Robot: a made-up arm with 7 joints.
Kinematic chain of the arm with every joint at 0, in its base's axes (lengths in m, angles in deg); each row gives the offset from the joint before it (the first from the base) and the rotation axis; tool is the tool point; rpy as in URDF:
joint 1: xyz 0.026 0.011 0.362 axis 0 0.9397 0.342
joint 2: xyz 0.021 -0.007 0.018 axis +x
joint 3: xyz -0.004 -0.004 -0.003 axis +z
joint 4: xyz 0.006 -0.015 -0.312 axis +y
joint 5: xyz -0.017 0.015 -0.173 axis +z
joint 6: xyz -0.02 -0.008 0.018 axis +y
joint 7: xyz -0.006 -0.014 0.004 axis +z
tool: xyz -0.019 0.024 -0.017 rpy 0 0 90
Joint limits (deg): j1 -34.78..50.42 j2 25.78..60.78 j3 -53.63..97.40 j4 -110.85..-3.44 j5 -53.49..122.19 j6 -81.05..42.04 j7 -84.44..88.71
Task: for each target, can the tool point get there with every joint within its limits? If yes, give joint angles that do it. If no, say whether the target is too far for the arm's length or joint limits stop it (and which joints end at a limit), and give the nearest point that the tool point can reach.
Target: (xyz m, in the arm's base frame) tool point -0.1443 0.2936 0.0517
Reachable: yes | joints 32.69 47.58 -11.91 -35.12 61.16 30.53 9.63
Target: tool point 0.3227 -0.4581 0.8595
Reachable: no: too far | nearest point 0.2890 -0.0083 0.2822 | short by 0.733 m
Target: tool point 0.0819 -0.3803 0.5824
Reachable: no: joint limits stop it (at a limit: joint 1, joint 2, joint 4, joint 5, joint 7) | nearest point 0.2456 -0.0555 0.2311 | short by 0.506 m
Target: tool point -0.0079 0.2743 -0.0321
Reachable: yes | joints 6.18 32.97 59.16 -11.98 8.56 -47.43 -21.78
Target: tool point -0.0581 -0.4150 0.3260
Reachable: no: joint limits stop it (at a limit: joint 1, joint 2, joint 3, joint 4, joint 7) | nearest point -0.1086 -0.0505 0.1254 | short by 0.419 m
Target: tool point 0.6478 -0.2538 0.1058
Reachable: no: too far | nearest point 0.3650 -0.0169 0.1369 | short by 0.370 m
